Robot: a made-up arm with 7 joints. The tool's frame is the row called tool.
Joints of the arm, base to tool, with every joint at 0 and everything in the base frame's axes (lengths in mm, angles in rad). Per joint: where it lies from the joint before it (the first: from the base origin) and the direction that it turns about. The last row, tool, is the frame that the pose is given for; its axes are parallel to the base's.
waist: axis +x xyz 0 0 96
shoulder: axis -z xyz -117 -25 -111
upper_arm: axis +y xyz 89 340 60
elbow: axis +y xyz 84 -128 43
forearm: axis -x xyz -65 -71 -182
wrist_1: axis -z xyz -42 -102 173
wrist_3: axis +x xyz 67 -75 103
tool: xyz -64 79 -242
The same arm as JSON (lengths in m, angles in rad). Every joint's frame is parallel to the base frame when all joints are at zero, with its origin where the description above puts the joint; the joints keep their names.
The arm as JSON. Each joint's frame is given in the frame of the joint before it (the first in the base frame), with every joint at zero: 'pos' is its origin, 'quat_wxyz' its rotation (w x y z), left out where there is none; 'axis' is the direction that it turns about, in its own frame. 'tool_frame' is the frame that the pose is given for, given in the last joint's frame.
{"length_unit": "m", "angle_unit": "rad", "joints": [
  {"joint": "waist", "pos": [0.0, 0.0, 0.096], "axis": [1.0, 0.0, 0.0]},
  {"joint": "shoulder", "pos": [-0.117, -0.025, -0.111], "axis": [0.0, 0.0, -1.0]},
  {"joint": "upper_arm", "pos": [0.089, 0.34, 0.06], "axis": [0.0, 1.0, 0.0]},
  {"joint": "elbow", "pos": [0.084, -0.128, 0.043], "axis": [0.0, 1.0, 0.0]},
  {"joint": "forearm", "pos": [-0.065, -0.071, -0.182], "axis": [-1.0, 0.0, 0.0]},
  {"joint": "wrist_1", "pos": [-0.042, -0.102, 0.173], "axis": [0.0, 0.0, -1.0]},
  {"joint": "wrist_3", "pos": [0.067, -0.075, 0.103], "axis": [1.0, 0.0, 0.0]}
], "tool_frame": {"pos": [-0.064, 0.079, -0.242]}}

